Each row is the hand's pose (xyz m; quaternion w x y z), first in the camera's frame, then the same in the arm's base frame.
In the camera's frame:
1: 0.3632 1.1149 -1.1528 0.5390 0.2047 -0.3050 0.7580
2: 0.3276 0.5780 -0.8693 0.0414 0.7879 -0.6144 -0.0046
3: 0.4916 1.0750 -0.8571 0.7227 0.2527 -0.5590 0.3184
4: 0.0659 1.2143 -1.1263 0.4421 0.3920 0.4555 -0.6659
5: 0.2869 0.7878 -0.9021 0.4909 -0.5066 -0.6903 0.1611
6: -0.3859 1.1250 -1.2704 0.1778 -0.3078 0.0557 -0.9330
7: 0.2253 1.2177 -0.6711 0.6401 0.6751 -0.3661 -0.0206
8: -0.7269 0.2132 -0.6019 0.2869 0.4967 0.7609 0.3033
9: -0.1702 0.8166 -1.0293 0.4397 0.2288 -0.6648 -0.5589
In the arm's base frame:
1: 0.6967 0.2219 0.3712 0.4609 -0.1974 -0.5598 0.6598
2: 0.3047 -0.2413 0.4123 0.2560 -0.5919 0.6911 -0.3265
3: 0.5218 0.1765 0.6411 0.4339 0.0021 -0.8632 0.2582
4: 0.5409 0.4125 0.1752 0.4706 0.7280 0.1521 -0.4747
5: 0.3664 -0.0344 0.4007 0.1622 -0.6223 -0.7437 -0.1824
6: 0.3837 0.4552 -0.2790 0.0308 0.1588 0.0425 -0.9859
7: 0.2687 0.4158 0.5734 0.3807 0.5551 -0.7204 0.1668
8: -0.5831 -0.2219 -0.3144 0.6313 0.4359 0.4503 0.4567
9: 0.2255 0.1232 -0.0251 0.0093 -0.3481 0.8063 0.4782

